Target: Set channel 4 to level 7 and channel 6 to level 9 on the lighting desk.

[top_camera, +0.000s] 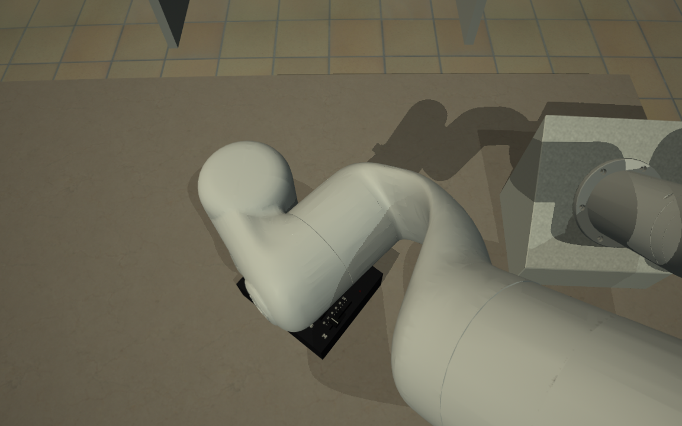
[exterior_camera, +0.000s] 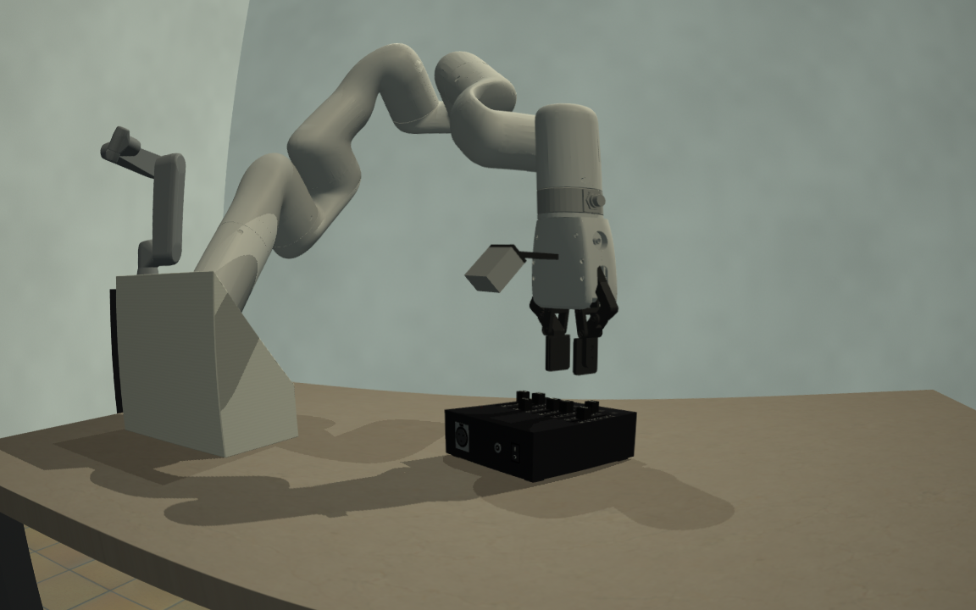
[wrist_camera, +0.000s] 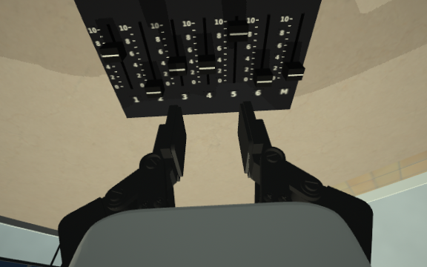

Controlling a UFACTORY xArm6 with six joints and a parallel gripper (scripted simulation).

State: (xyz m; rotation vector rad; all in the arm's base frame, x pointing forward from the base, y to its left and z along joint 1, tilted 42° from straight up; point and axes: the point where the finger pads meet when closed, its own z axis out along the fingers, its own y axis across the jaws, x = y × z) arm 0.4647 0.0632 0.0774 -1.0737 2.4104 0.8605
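Now: hand 5 cm above the channel 4 cap, 2 cm to the left of it and 2 cm past it. Round my hand: channel 2 cap (5 cm below, 3 cm to the right, 3 cm ahead); then channel 3 cap (5 cm below, 3 cm to the right); then channel 6 cap (5 cm below, 4 cm behind, 2 cm to the left).
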